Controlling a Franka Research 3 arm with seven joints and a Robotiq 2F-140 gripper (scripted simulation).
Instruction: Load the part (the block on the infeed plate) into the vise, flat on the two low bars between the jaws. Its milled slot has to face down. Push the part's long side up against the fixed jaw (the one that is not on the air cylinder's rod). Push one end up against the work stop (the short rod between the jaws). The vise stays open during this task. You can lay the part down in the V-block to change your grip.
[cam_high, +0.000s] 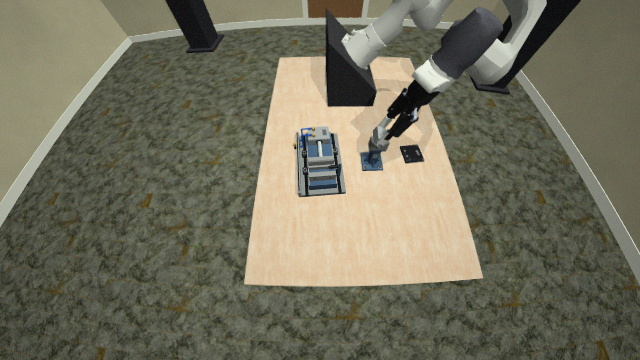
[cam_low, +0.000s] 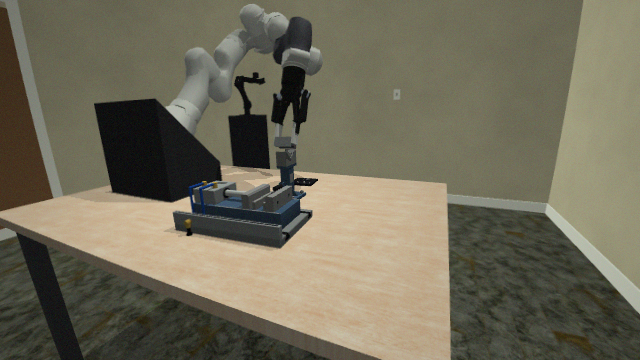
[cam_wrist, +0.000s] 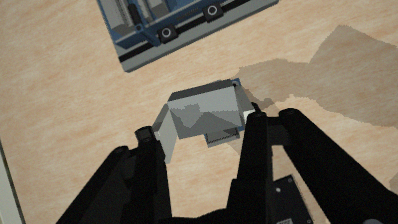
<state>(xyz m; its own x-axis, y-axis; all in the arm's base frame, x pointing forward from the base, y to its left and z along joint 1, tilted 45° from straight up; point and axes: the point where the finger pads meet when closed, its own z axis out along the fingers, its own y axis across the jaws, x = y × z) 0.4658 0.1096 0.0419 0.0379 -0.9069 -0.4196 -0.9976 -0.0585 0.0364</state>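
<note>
My hand is 30 mm above the grey part and 10 mm to the left of it. The rest, counted from my hand: cylinder rod 230 mm to the right, 130 mm below, 10 mm ahead; then work stop 170 mm to the right, 120 mm below, 90 mm ahead; then moving jaw 220 mm to the right, 130 mm below, 60 mm ahead.
</note>
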